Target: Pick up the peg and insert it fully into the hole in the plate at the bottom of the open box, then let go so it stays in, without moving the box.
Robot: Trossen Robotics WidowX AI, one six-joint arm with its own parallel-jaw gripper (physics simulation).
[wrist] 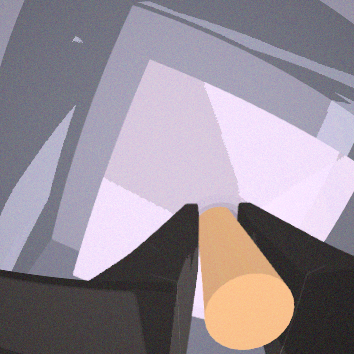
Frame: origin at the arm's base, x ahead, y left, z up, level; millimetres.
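Seen in the pictures: gripper, between the fingertips: [217,215].
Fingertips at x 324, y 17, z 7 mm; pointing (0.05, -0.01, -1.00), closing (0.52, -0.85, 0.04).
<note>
Pixels of each thing's middle, then the offset from my fingertips to it. "spot": a spot on its surface instead.
- orange peg, middle of its body: [223,243] dx +1, dy +1, dz +21 mm
- pale pink-white plate, middle of its body: [211,203] dx -6, dy -5, dz -27 mm
- open box, middle of its body: [215,218] dx -6, dy -5, dz -12 mm
- hole's rim, a spot on its surface: [218,204] spot: dx +3, dy +1, dz -2 mm
The orange peg [235,265] is between the two black fingers in the wrist view, its round near end facing the camera and its far end at the hole. My gripper [217,215] is shut on the peg, low over the plate. The pale pink-white plate [165,115] lies at the bottom of the open box [107,107]. A thin greyish arc of the hole's rim [218,204] shows just beyond the peg. The rest of the hole is hidden by the peg and fingers, so how deep the peg sits cannot be seen.
The box's grey walls surround the plate on the left, far and right sides. The fingers cover the near part of the plate. Shadows cross the plate, and lighter patches lie on the grey surface outside the box.
</note>
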